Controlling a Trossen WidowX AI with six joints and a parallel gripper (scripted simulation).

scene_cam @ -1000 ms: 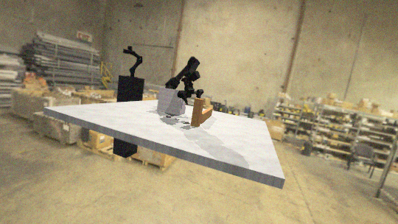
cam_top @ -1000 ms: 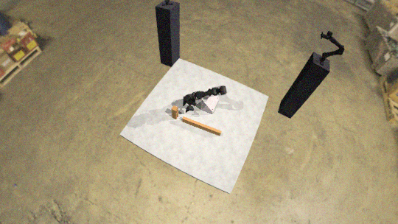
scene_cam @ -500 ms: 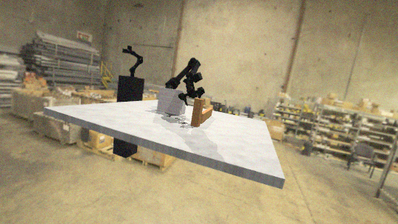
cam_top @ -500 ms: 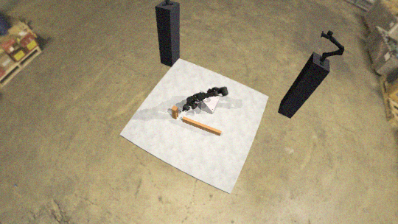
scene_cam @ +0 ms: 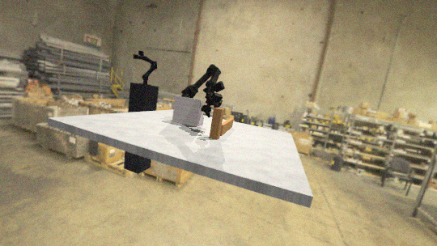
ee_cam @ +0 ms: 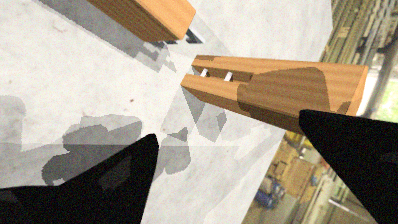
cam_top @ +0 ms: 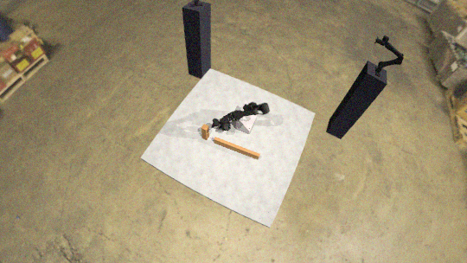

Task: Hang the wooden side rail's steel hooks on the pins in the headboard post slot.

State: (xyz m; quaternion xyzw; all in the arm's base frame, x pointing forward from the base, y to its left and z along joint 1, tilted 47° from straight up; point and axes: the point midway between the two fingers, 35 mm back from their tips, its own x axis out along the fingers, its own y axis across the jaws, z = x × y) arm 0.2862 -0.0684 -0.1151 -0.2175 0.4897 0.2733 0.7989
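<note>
Right now my gripper tip is 60 mm short of the wooden headboard post, 70 mm to the left of it and 50 mm above it.
</note>
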